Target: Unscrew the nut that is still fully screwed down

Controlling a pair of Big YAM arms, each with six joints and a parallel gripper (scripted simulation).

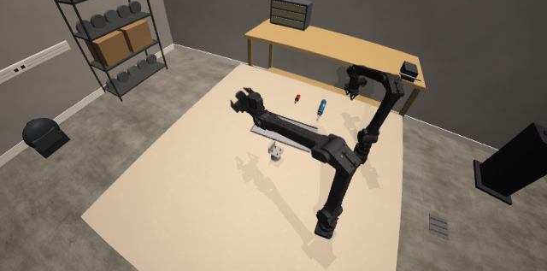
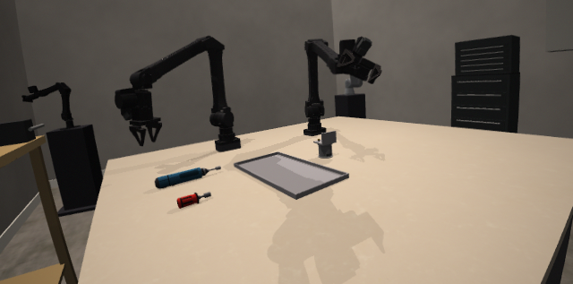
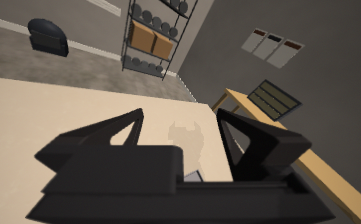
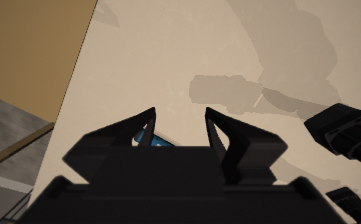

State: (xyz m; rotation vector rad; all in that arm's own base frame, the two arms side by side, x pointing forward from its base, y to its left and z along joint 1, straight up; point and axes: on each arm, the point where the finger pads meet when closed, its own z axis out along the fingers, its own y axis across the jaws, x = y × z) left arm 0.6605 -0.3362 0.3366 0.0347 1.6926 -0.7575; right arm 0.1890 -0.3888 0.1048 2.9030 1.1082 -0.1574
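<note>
Now: left hand 27 cm past the bracket and 28 cm above it. The rest, counted from my left hand: red-handled tool: 11 cm behind, 55 cm to the right, 34 cm below; then grey tray: 20 cm behind, 22 cm to the right, 35 cm below; then joint module: 27 cm behind, 32 cm below.
</note>
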